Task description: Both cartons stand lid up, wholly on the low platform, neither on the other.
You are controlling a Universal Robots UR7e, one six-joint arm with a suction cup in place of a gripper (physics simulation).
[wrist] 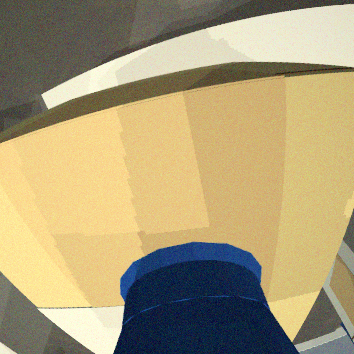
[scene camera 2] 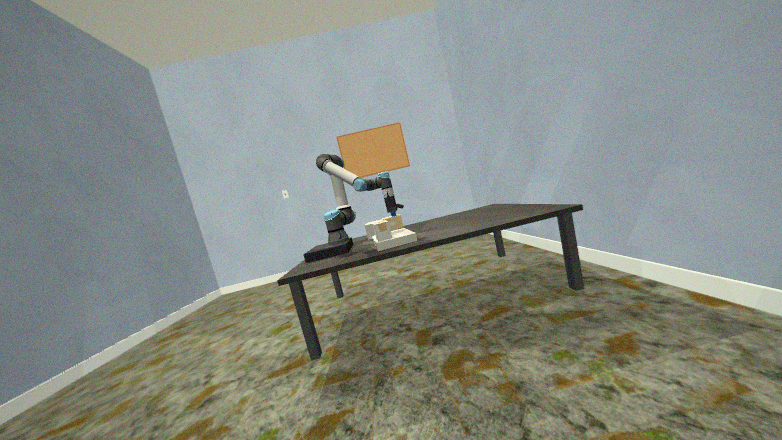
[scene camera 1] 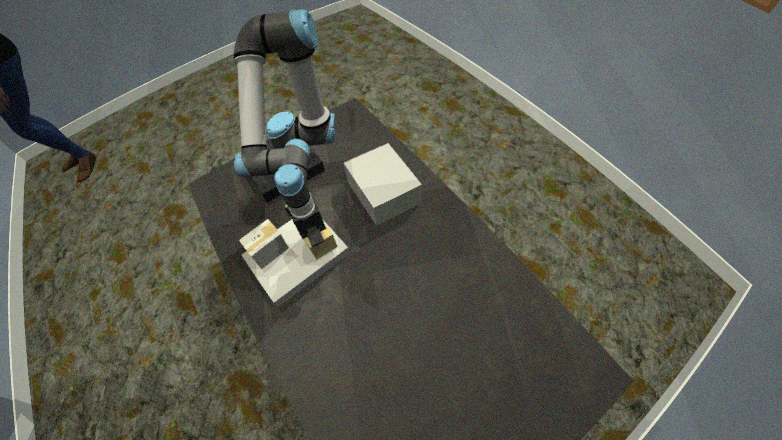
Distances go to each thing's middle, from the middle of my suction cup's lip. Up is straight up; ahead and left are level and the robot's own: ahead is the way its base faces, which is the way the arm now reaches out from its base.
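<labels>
There is the tan carton [wrist: 247, 153], 20 mm behind my suction cup and 50 mm below it. The taller white block [scene camera 1: 386, 187] is 110 mm below my suction cup, 160 mm behind it and 310 mm to the left of it. As for the low white platform [scene camera 1: 293, 270], it is 100 mm to the right of my suction cup, 30 mm behind it and 140 mm below it.
</labels>
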